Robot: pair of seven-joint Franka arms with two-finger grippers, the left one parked.
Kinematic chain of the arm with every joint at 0, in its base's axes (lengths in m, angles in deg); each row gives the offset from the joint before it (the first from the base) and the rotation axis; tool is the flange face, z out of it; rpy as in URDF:
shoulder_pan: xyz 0 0 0.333 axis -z
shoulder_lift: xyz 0 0 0 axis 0.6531 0.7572 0
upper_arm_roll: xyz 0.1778 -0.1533 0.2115 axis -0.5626 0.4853 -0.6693
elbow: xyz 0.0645 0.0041 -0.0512 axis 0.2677 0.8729 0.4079
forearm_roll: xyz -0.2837 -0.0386 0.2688 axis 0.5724 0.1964 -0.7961
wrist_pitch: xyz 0 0 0 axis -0.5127 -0.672 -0.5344
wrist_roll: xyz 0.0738 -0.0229 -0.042 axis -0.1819 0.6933 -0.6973
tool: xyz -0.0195 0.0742 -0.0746 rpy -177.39 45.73 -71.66
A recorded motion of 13 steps. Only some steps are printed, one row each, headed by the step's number.
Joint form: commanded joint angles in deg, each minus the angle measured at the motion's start. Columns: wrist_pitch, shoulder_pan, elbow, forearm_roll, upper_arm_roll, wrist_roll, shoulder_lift.
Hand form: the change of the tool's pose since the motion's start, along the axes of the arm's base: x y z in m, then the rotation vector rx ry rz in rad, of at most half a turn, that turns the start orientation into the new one. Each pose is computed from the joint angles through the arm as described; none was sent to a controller.
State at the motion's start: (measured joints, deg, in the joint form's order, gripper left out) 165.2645 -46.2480 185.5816 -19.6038 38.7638 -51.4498 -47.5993
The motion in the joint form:
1: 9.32 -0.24 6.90 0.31 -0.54 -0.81 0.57
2: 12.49 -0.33 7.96 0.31 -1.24 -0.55 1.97
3: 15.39 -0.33 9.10 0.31 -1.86 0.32 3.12
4: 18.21 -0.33 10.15 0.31 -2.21 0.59 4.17
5: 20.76 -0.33 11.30 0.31 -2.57 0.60 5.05
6: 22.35 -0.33 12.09 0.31 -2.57 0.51 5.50
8: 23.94 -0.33 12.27 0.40 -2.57 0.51 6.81
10: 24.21 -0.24 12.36 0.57 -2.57 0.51 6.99
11: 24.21 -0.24 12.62 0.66 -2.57 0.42 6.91
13: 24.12 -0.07 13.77 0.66 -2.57 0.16 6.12
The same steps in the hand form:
1: -0.0070 0.0072 -0.0474 -0.0047 -0.0323 0.0308
2: -0.0040 0.0150 -0.0644 -0.0059 -0.0448 0.0404
3: -0.0029 0.0210 -0.0799 -0.0064 -0.0556 0.0363
4: -0.0021 0.0244 -0.0937 -0.0065 -0.0682 0.0380
5: -0.0029 0.0279 -0.1070 -0.0061 -0.0773 0.0444
6: -0.0039 0.0278 -0.1147 -0.0062 -0.0834 0.0461
8: -0.0019 0.0280 -0.1261 -0.0083 -0.0852 0.0475
10: -0.0019 0.0271 -0.1281 -0.0105 -0.0853 0.0481
11: -0.0032 0.0270 -0.1292 -0.0116 -0.0822 0.0508
13: -0.0094 0.0250 -0.1304 -0.0112 -0.0742 0.0523

